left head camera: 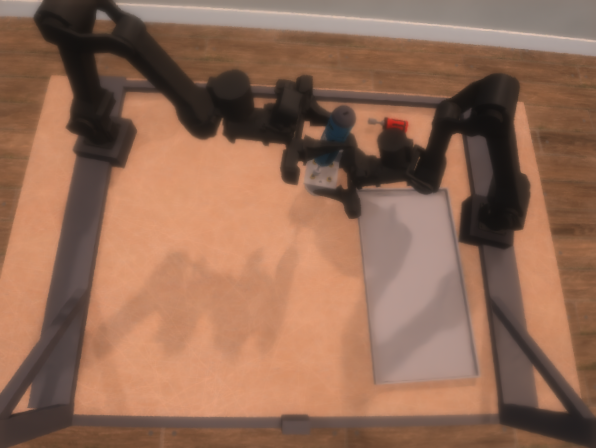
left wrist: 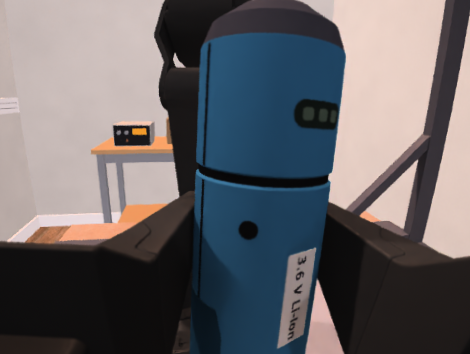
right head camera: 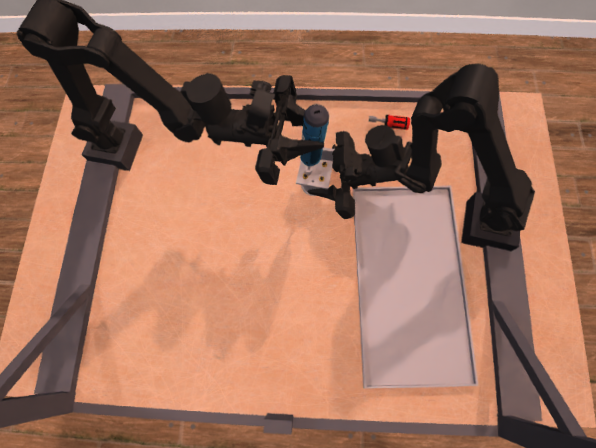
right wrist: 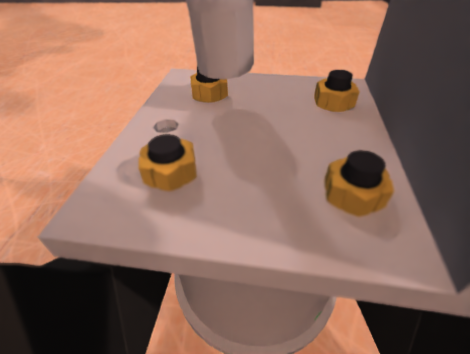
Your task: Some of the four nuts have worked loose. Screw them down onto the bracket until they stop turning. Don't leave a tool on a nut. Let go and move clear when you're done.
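Places are measured from the left arm's base along level axes (x back, y down, z right), in millimetres.
Where they show: left gripper, fingertip midpoint: (left head camera: 347,135) (left wrist: 251,204) (right head camera: 326,133); right gripper, fingertip midpoint: (left head camera: 313,180) (right head camera: 308,179) (right wrist: 254,212); left arm's base at its link origin: (left head camera: 102,134) (right head camera: 108,139); right arm's base at its link origin: (left head camera: 493,219) (right head camera: 497,218).
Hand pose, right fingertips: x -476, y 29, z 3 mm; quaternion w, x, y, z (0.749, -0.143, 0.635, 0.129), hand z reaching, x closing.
Things, the pixels of their top centre, and the offset from my right fingertips. "pt": a spot on its surface instead.
- blue electric driver at its top centre: (right head camera: 312,108) (left head camera: 340,109) dx -11, dy -297, dz +14 mm
- driver's socket at a spot on its surface: (right wrist: 225,42) pt dx -8, dy -65, dz +8 mm
- far left nut at its top centre: (right wrist: 208,76) dx +4, dy -52, dz +16 mm
- red screwdriver at its top centre: (right head camera: 390,117) (left head camera: 389,120) dx -158, dy -10, dz -189 mm
- grey tray at its top centre: (left wrist: 345,303) (right head camera: 411,279) (left head camera: 415,277) dx -253, dy +4, dz +180 mm
My left gripper (left head camera: 331,135) (right head camera: 311,133) (left wrist: 251,204) is shut on the blue electric driver (left head camera: 339,126) (right head camera: 314,134) (left wrist: 265,110), which stands nearly upright above the bracket. My right gripper (left head camera: 327,172) (right wrist: 255,300) is shut on the pale grey bracket (left head camera: 320,184) (right head camera: 314,174) (right wrist: 240,225) below its top plate. In the right wrist view, the driver's socket (right wrist: 225,42) is over the far left nut (right wrist: 210,91) and hides its bolt top; contact is unclear. The other brass nuts are at far right (right wrist: 336,96), near left (right wrist: 168,167) and near right (right wrist: 357,190), with black bolt ends showing.
A red screwdriver (left head camera: 396,124) (right head camera: 397,121) lies behind the right arm's wrist. A grey tray (left head camera: 430,325) (right head camera: 425,225) lies in front of the right arm. The bracket's dark upright wall (right wrist: 425,125) rises beside the right-hand nuts. The two grippers are very close together.
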